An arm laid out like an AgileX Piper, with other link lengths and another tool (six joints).
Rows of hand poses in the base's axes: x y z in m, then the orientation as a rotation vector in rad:
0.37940 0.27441 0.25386 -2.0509 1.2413 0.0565
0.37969 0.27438 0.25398 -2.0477 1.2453 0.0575
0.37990 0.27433 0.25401 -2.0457 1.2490 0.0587
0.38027 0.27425 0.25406 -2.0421 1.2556 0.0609
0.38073 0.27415 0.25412 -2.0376 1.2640 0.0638
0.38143 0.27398 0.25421 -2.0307 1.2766 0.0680
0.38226 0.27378 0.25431 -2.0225 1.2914 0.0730
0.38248 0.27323 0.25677 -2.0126 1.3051 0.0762
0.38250 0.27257 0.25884 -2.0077 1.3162 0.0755
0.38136 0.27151 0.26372 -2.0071 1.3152 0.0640
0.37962 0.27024 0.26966 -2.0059 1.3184 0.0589
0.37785 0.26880 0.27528 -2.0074 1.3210 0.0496
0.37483 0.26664 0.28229 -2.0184 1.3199 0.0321
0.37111 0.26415 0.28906 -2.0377 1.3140 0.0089
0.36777 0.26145 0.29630 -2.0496 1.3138 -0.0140
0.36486 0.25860 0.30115 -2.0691 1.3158 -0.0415
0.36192 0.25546 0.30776 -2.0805 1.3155 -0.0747
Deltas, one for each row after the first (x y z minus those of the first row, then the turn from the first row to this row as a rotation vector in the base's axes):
0.00029 -0.00003 0.00012 0.0016 0.0016 -0.0034
0.00050 -0.00008 0.00015 0.0024 0.0035 -0.0061
0.00087 -0.00016 0.00020 0.0039 0.0069 -0.0109
0.00133 -0.00026 0.00026 0.0057 0.0114 -0.0170
0.00203 -0.00043 0.00035 0.0084 0.0180 -0.0261
0.00286 -0.00063 0.00045 0.0116 0.0259 -0.0369
0.00308 -0.00118 0.00291 0.0159 0.0316 -0.0482
0.00310 -0.00184 0.00498 0.0156 0.0351 -0.0571
0.00196 -0.00290 0.00986 0.0124 0.0272 -0.0600
0.00022 -0.00417 0.01580 0.0104 0.0252 -0.0638
-0.00155 -0.00561 0.02142 0.0049 0.0210 -0.0674
-0.00457 -0.00777 0.02843 -0.0099 0.0128 -0.0673
-0.00829 -0.01026 0.03520 -0.0317 0.0013 -0.0626
-0.01163 -0.01296 0.04244 -0.0496 -0.0093 -0.0641
-0.01454 -0.01581 0.04729 -0.0762 -0.0192 -0.0653
-0.01748 -0.01895 0.05390 -0.0979 -0.0358 -0.0698

